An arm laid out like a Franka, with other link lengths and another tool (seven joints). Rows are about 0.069 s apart.
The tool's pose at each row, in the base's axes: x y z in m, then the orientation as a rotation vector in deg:
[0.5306 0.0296 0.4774 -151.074 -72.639 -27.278]
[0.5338 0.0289 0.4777 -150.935 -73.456 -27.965]
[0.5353 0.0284 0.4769 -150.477 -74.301 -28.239]
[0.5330 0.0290 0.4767 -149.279 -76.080 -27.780]
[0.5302 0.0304 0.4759 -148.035 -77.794 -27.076]
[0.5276 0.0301 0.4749 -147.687 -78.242 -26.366]
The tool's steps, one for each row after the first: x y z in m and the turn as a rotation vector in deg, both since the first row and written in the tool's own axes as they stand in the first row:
[0.0015 0.0029 0.0002 -0.384 0.238 -0.617]
[0.0017 0.0044 0.0011 -0.350 0.397 -1.268]
[0.0007 0.0023 0.0010 0.333 0.287 -2.593]
[-0.0002 -0.0008 0.0016 1.151 0.071 -3.873]
[-0.0023 -0.0026 0.0019 1.601 -0.259 -4.171]

